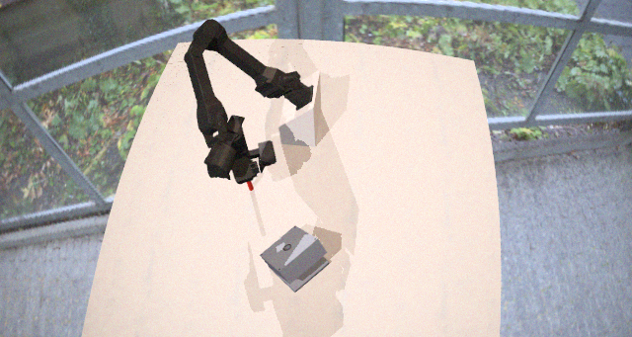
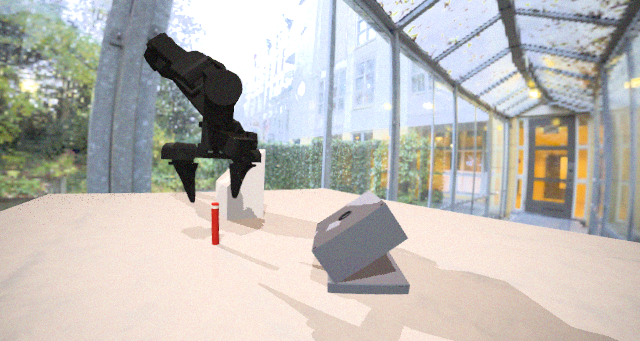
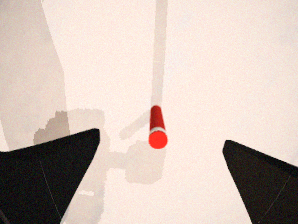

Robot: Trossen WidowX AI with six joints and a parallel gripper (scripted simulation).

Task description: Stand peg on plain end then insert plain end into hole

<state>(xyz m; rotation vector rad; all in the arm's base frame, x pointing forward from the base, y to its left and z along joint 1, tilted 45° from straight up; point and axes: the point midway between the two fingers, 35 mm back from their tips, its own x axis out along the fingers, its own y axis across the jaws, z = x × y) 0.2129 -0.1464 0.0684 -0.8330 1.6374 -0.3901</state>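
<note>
Right now the red peg is 30 mm below my gripper tip. From my gripper tip the other things lie so: flat grey base plate (230 mm ahead, 160 mm to the left, 80 mm below); grey sloped panel (210 mm ahead, 150 mm to the left, 20 mm below).
</note>
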